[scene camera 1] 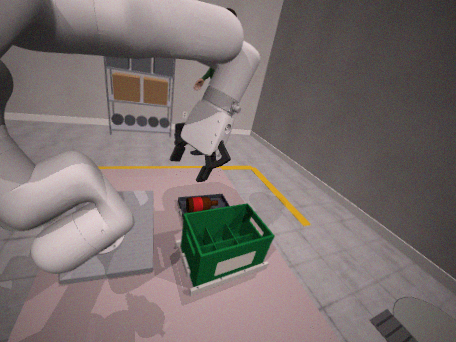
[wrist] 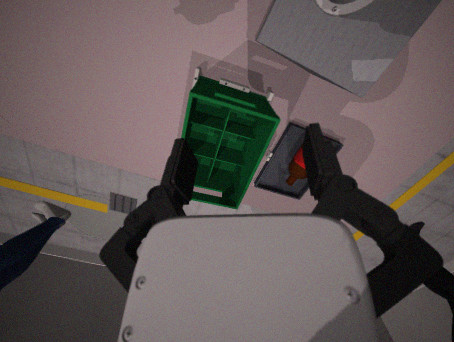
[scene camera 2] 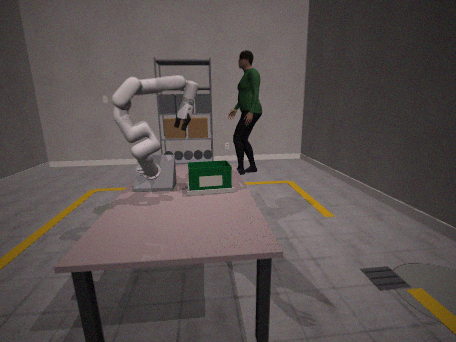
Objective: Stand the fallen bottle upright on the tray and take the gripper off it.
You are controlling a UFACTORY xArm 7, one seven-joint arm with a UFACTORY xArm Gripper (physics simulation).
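Pixels of known places: gripper, between the fingertips: point(scene camera 1: 186, 170) point(wrist: 245, 144) point(scene camera 2: 179, 128); arm's base, origin of its link: point(scene camera 2: 151, 171).
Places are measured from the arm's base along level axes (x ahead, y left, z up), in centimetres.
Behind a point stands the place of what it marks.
Note:
A brown bottle with a red label point(scene camera 1: 198, 204) @(y 15.6, x 36.5, z -5.1 cm) point(wrist: 299, 159) @(y 15.1, x 37.2, z -5.8 cm) lies on its side on the dark tray point(scene camera 1: 223, 197) @(y 25.2, x 54.3, z -10.1 cm) point(wrist: 278, 161) @(y 12.3, x 42.8, z -11.2 cm). In the wrist view one finger covers part of the bottle. My gripper point(scene camera 1: 189, 166) @(y -13.3, x 21.8, z 30.2 cm) point(scene camera 2: 181, 126) @(y -13.3, x 21.8, z 30.2 cm) point(wrist: 245, 144) @(y -13.3, x 21.8, z 30.2 cm) is open and empty. It hangs well above the table, higher than the bottle and apart from it, and it is tilted in both scene views. The bottle and tray do not show in scene camera 2.
A green crate with compartments point(scene camera 1: 197, 262) @(y -18.5, x 26.4, z 1.2 cm) point(scene camera 2: 210, 168) @(y -19.2, x 40.1, z 5.2 cm) point(wrist: 254, 165) @(y -1.4, x 37.7, z 5.2 cm) stands right beside the tray, with pale brackets at its base. The grey base plate point(scene camera 1: 143, 225) @(y 0.0, x 11.9, z 1.0 cm) point(scene camera 2: 168, 170) @(y -0.6, x 11.5, z 0.4 cm) point(wrist: 320, 45) @(y 0.2, x 10.9, z 1.2 cm) is on the crate's other side. A person in green point(scene camera 2: 253, 92) stands beyond the pink table point(scene camera 2: 180, 230) @(y -67.6, x 23.0, z -11.7 cm).

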